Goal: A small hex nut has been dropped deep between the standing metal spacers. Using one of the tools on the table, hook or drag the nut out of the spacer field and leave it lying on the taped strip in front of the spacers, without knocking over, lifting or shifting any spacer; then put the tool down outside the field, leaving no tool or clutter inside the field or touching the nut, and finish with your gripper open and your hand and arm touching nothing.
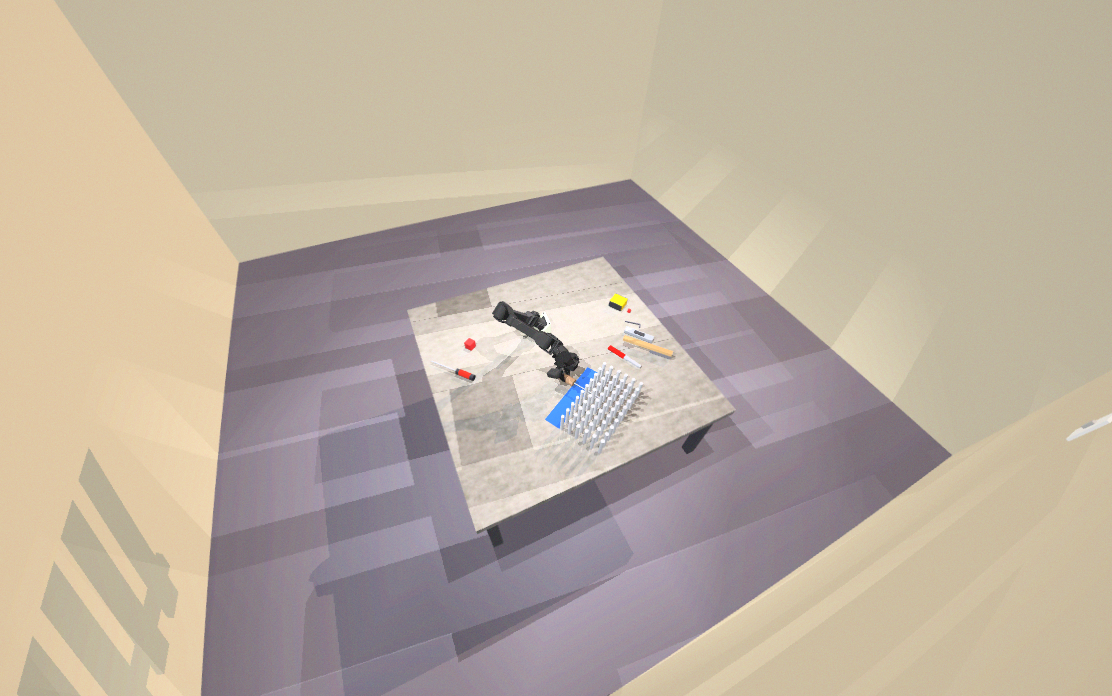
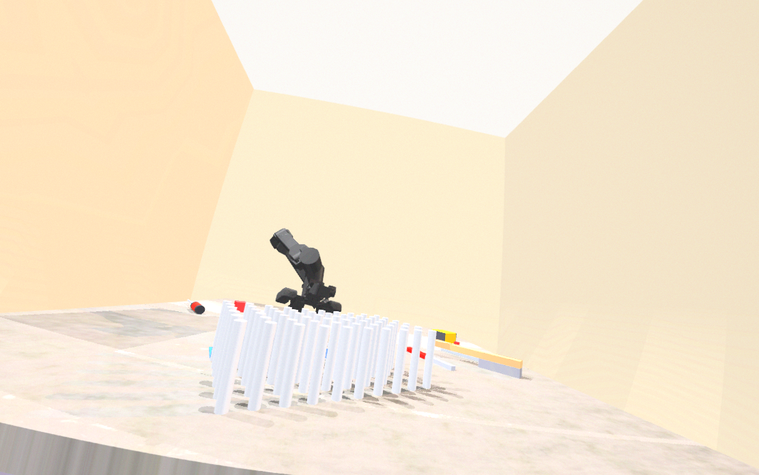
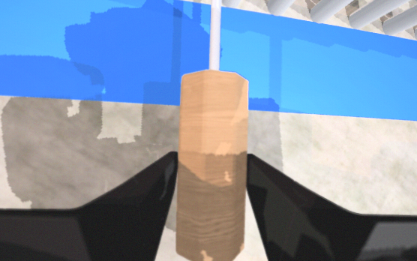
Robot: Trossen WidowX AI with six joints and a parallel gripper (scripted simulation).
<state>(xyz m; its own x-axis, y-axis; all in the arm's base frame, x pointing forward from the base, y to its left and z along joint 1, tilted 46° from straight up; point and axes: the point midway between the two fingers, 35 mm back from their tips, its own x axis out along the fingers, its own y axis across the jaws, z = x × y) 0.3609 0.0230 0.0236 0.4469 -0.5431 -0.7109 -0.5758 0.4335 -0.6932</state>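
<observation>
The blue taped strip lies 80 mm ahead of my gripper tip, 30 mm below it and 10 mm to the left of it. Round my gripper tip: red-handled tool: 350 mm to the left, 50 mm behind, 30 mm below; tool with pale metal rod: 80 mm ahead, 60 mm to the left; grey tool: 500 mm to the left, 170 mm behind, 20 mm below.
</observation>
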